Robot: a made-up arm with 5 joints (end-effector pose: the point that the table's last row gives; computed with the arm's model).
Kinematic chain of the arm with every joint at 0, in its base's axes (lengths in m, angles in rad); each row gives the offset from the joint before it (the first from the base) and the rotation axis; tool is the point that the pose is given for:
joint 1: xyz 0 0 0.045 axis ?
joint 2: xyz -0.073 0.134 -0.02 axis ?
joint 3: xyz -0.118 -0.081 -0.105 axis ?
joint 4: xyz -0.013 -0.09 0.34 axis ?
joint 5: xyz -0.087 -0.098 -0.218 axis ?
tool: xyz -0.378 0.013 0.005
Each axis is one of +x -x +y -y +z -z.
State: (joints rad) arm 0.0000 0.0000 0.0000 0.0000 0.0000
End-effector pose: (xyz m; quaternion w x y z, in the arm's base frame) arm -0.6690 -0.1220 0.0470 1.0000 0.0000 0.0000 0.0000
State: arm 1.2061 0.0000 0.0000 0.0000 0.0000
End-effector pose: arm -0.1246 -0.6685 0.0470 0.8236 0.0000 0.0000 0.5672
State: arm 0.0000 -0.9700 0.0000 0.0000 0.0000
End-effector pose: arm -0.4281 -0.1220 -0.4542 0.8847 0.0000 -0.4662 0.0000
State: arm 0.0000 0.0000 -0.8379 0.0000 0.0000
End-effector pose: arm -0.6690 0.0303 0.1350 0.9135 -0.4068 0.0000 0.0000
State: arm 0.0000 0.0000 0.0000 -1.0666 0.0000
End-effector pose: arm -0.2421 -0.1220 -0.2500 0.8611 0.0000 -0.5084 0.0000
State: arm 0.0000 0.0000 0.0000 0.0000 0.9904
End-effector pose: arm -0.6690 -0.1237 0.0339 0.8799 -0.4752 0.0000 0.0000
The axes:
joint 1: +z
joint 2: +y
joint 3: +x
joint 4: +y
joint 5: -x

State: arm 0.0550 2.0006 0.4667 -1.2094 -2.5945
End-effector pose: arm -0.3475 -0.0693 0.2556 0.2617 0.8652 -0.0975 -0.4164
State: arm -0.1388 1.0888 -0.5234 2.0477 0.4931
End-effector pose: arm 0.5548 0.2547 0.4595 0.0452 0.1557 -0.9790 -0.1234
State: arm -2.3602 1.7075 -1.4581 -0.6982 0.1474
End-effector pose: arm -0.0832 0.0434 0.3633 0.8390 0.1809 0.3849 -0.3395
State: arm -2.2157 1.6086 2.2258 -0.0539 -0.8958
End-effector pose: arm 0.2834 0.2482 0.6209 0.6447 -0.2976 0.6130 0.3466
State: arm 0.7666 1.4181 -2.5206 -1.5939 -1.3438
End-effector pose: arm -0.0653 0.1281 -0.0422 0.0279 0.0824 -0.5819 -0.8086
